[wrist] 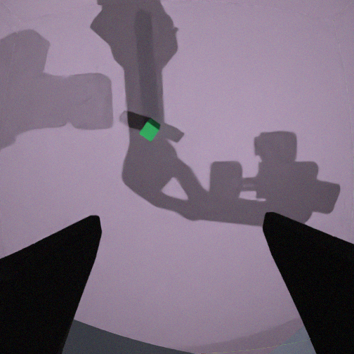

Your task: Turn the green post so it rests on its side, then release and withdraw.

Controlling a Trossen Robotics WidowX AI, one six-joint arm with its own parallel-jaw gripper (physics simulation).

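The green post (pixel 149 131) shows as a small bright square end with a thin dark green side at its upper right. It appears to stand upright, seen almost end-on, above and left of the middle of the wrist view. Dark shadows spread from it to the left and right. My gripper (pixel 183 223) is wide open, with one black finger at the lower left and one at the lower right. Nothing is between the fingers. The post lies beyond the fingertips, a little left of the midline between them, and touches neither finger. Most of its length is hidden by the steep view.
The post stands on a pale lilac surface (pixel 240 75) crossed by large shadows of the arm. The curved near edge of this surface shows at the bottom of the view, with a dark grey area (pixel 117 341) beyond it.
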